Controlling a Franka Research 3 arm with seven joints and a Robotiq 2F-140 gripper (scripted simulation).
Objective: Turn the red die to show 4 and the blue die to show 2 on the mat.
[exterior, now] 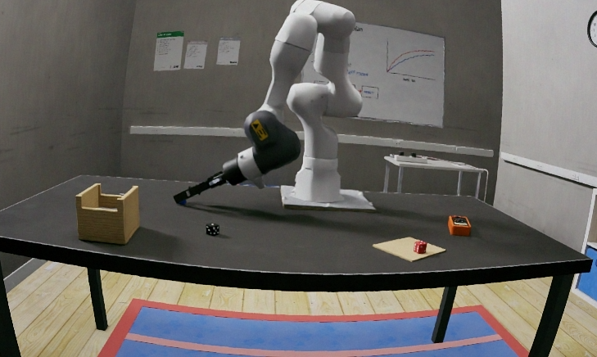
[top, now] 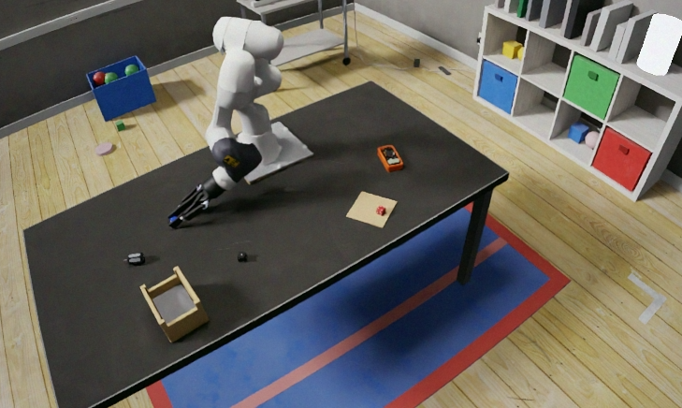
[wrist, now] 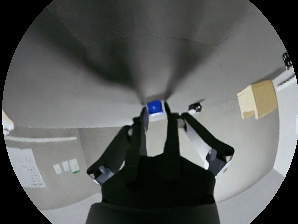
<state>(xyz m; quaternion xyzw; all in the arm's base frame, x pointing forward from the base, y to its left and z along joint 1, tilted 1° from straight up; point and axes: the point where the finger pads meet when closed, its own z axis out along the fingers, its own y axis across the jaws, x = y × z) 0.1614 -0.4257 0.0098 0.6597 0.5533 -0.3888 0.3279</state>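
The blue die is 20 mm below my hand and 10 mm to the right of it. Round my hand: dark object 200 mm to the right, 90 mm ahead, 10 mm below; then black die 300 mm ahead, 140 mm to the left, 20 mm below; then wooden box 390 mm ahead, 130 mm to the right, 20 mm above.
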